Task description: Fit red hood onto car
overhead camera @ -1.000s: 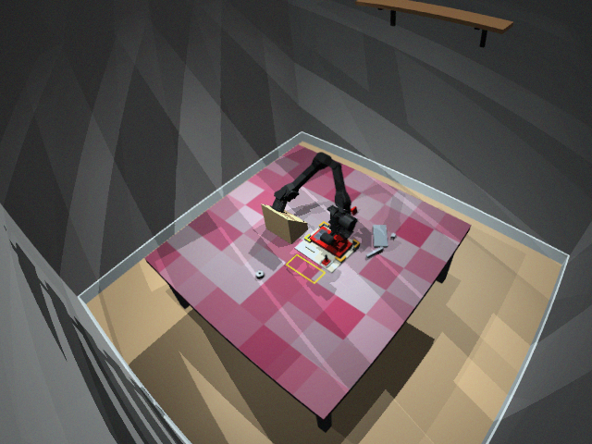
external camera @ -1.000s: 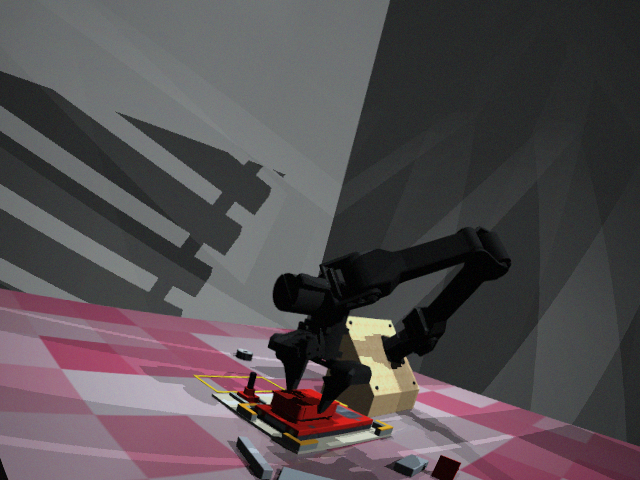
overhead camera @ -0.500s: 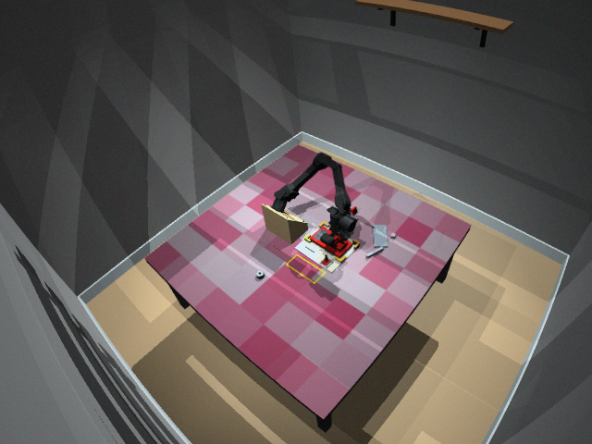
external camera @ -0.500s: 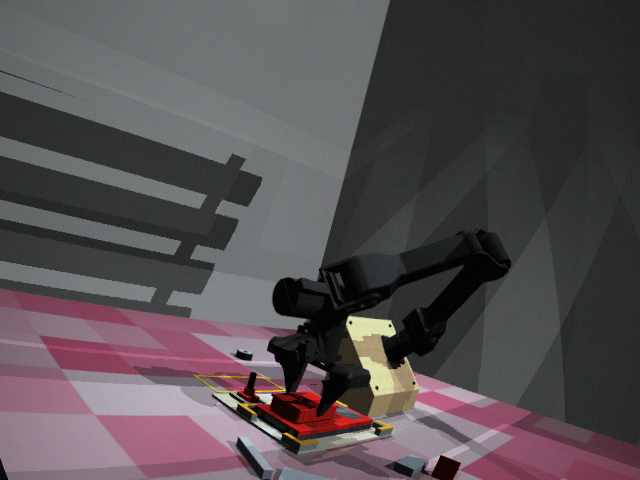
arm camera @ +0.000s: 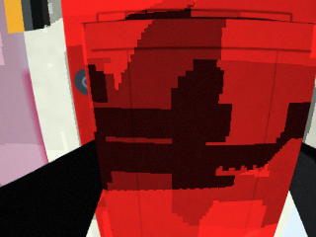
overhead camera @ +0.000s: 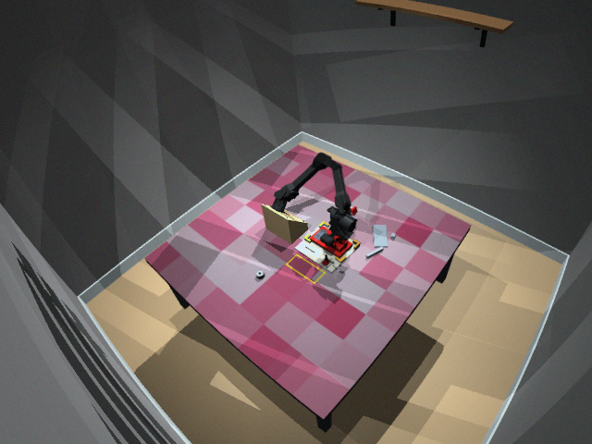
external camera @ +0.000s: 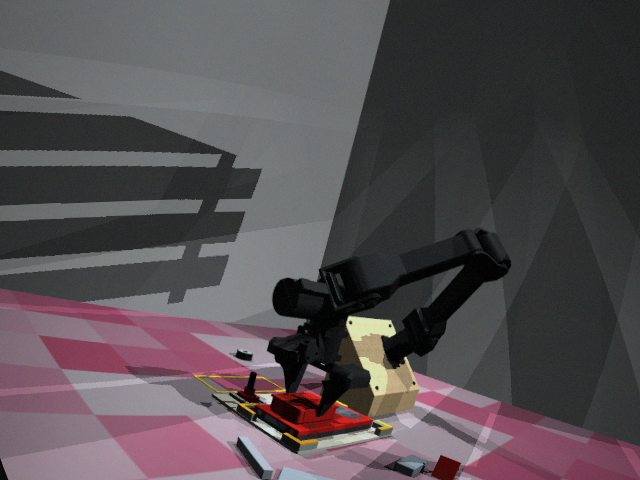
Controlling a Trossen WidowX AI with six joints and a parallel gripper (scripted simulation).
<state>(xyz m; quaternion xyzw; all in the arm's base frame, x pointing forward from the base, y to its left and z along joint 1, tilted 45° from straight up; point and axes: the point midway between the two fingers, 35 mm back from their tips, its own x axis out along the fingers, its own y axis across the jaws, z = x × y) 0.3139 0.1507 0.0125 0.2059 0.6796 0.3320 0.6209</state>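
Right now the red hood is right at my gripper tip. From my gripper tip the other things lie so: grey engine block (10 mm to the left, 20 mm below); then white jig (30 mm behind, 20 mm to the right, 30 mm below).
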